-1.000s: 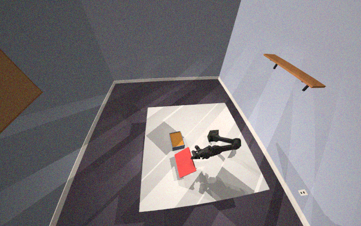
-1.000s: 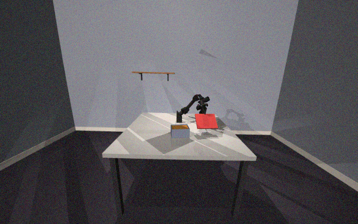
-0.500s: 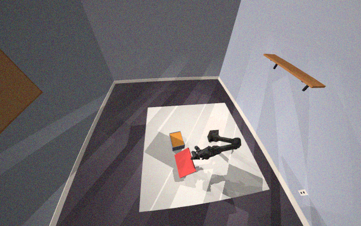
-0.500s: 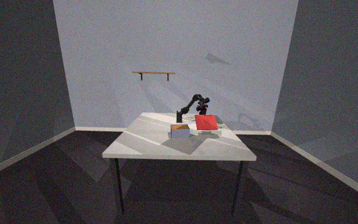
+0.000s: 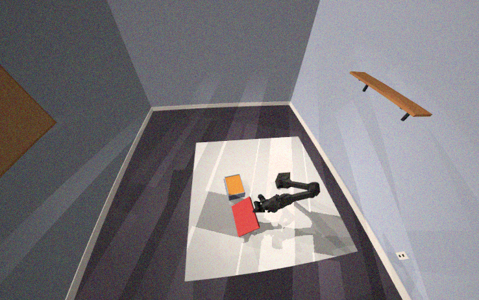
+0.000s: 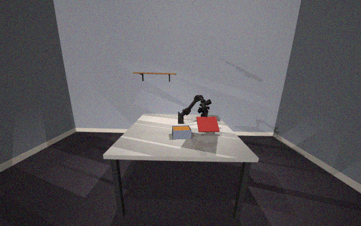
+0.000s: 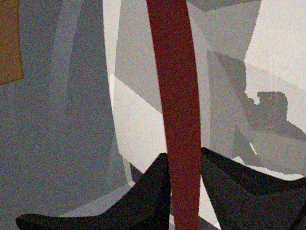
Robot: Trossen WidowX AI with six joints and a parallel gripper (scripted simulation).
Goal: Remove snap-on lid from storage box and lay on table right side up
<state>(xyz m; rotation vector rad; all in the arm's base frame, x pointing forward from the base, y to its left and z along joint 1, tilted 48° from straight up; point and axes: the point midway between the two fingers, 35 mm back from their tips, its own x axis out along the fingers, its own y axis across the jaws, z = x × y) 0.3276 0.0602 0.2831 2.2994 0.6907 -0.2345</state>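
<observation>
Right now my gripper tip is 70 mm short of the red lid and 50 mm above it. Round my gripper tip: storage box (300 mm to the right, 140 mm below, 80 mm ahead).
</observation>
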